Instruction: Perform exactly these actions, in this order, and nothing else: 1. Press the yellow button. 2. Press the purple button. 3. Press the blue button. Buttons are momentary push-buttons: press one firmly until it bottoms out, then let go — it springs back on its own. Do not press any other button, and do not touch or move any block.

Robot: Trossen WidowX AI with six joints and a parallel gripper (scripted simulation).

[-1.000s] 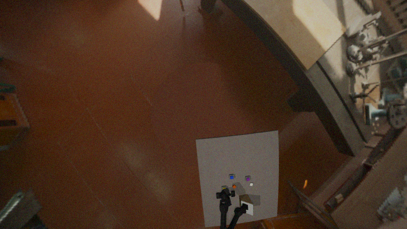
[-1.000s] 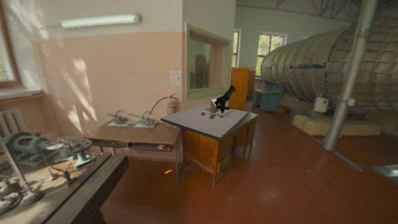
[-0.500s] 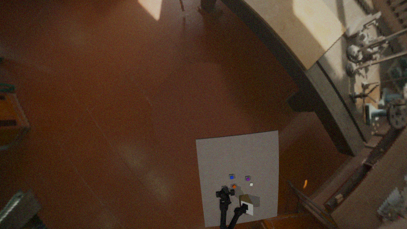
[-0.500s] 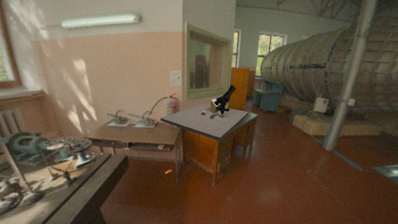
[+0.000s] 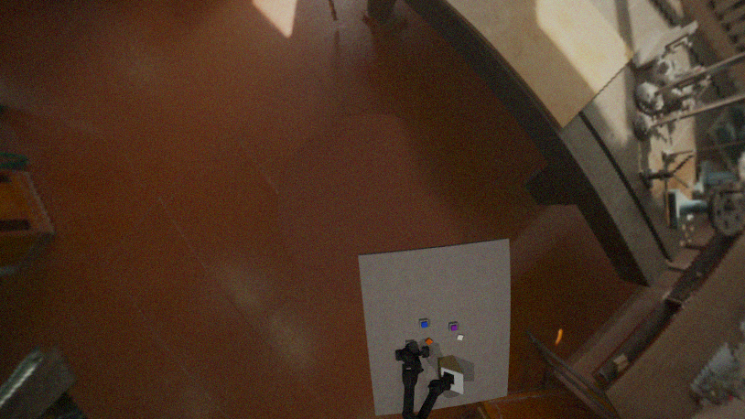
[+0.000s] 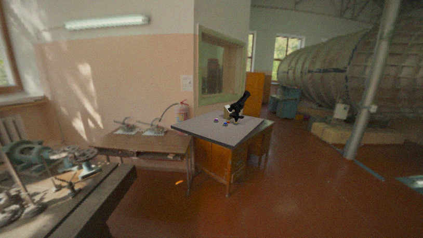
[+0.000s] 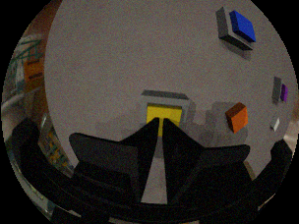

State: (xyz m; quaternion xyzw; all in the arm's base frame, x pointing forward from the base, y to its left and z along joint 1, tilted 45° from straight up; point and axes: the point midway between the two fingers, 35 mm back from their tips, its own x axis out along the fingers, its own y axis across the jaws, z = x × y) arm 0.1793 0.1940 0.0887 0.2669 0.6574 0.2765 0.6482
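Now: the yellow button 1 cm below my gripper tip. The rest, counted from my gripper tip: blue button: 13 cm ahead, 9 cm to the right; orange block: 12 cm to the right, 2 cm below; purple button: 27 cm to the right, 8 cm ahead.
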